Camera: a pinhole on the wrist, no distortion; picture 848 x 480 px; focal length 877.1 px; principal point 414.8 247.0 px. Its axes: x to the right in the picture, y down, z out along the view. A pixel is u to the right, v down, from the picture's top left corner.
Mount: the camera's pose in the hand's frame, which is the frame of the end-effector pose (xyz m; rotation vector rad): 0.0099 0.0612 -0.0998 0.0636 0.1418 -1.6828
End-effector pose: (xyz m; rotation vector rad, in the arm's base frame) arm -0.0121 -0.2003 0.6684 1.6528 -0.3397 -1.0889
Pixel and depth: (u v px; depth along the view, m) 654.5 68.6 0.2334
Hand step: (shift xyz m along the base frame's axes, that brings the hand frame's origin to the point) -0.1262 -0.0431 -0.0073
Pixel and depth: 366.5 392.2 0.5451
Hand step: -0.2754 -0.3600 -0.0545
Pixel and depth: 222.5 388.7 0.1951
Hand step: -0.0254 -0.1255 0.0385
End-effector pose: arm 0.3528 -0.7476 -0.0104 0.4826 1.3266 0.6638
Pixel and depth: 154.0 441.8 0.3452
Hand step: 0.2397 0.1681 0.0392
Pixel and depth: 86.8 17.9 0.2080
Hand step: 0.0947 0.0725 0.1194
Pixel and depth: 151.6 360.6 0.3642
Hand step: 0.2565 0.1555 0.0681
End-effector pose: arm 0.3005 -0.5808 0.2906 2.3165 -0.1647 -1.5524
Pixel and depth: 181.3 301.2 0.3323
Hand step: -0.1876 -0.1637 -0.0936
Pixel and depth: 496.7 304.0 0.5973
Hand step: -0.4222 -0.0537 -0.2491
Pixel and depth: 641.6 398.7 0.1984
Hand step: -0.0644 -0.0147 -0.0771
